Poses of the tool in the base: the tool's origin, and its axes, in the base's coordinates. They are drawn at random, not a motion.
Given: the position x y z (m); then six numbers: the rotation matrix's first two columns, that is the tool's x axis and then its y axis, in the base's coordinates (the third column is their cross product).
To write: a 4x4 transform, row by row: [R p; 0 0 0 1], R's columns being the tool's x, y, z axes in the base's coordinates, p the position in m. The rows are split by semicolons. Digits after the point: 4 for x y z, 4 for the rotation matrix.
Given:
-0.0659 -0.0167 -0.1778 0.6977 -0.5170 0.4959 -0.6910 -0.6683 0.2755
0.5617 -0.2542 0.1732 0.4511 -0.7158 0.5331 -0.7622 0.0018 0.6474
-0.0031 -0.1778 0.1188 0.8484 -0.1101 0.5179 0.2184 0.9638 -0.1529
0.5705 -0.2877 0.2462 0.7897 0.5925 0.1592 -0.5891 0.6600 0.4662
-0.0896 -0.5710 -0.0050 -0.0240 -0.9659 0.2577 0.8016 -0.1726 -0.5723
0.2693 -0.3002 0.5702 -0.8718 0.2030 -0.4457 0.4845 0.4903 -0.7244
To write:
0.6977 -0.6910 0.1890 -0.0659; -0.5170 -0.6683 -0.5349 -0.0167; 0.4959 0.2755 -0.8235 -0.1778; 0 0 0 1
0.4511 -0.7622 -0.4644 0.5617; -0.7158 0.0018 -0.6984 -0.2542; 0.5331 0.6474 -0.5448 0.1732; 0 0 0 1
0.8484 0.2184 -0.4823 -0.0031; -0.1101 0.9638 0.2428 -0.1778; 0.5179 -0.1529 0.8417 0.1188; 0 0 0 1
0.7897 -0.5891 0.1712 0.5705; 0.5925 0.6600 -0.4619 -0.2877; 0.1592 0.4662 0.8702 0.2462; 0 0 0 1
-0.0240 0.8016 0.5973 -0.0896; -0.9659 -0.1726 0.1928 -0.5710; 0.2577 -0.5723 0.7784 -0.0050; 0 0 0 1
-0.8718 0.4845 0.0715 0.2693; 0.2030 0.4903 -0.8475 -0.3002; -0.4457 -0.7244 -0.5258 0.5702; 0 0 0 1

